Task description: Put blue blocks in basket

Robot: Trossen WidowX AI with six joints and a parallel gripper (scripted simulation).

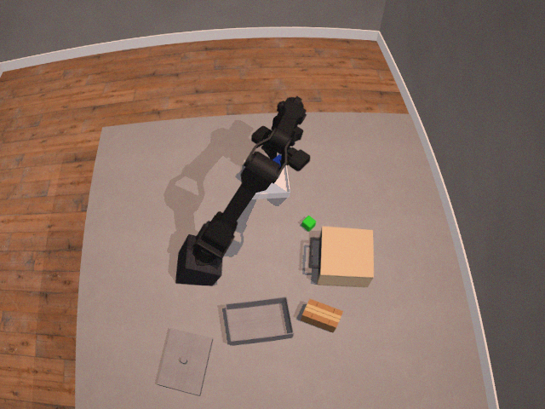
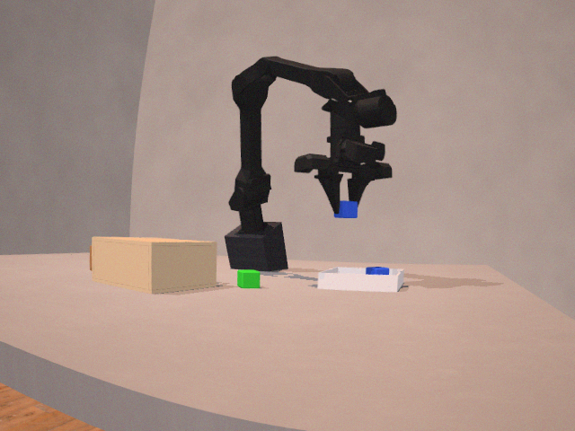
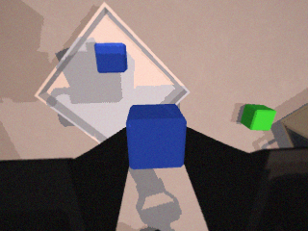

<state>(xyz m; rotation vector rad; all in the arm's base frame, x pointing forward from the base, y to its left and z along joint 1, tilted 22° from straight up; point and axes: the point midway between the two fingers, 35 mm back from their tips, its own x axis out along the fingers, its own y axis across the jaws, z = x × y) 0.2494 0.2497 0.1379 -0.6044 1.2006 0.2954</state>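
The knobbed lid lies 52 cm to the right of my hand, 44 cm behind it and 15 cm below it. The rest, counted from my hand: green block (16 cm to the right, 15 cm below, 6 cm ahead); then white basket (16 cm below, 4 cm to the left, 2 cm behind); then tan drawer cabinet (33 cm to the right, 13 cm below, 13 cm ahead).
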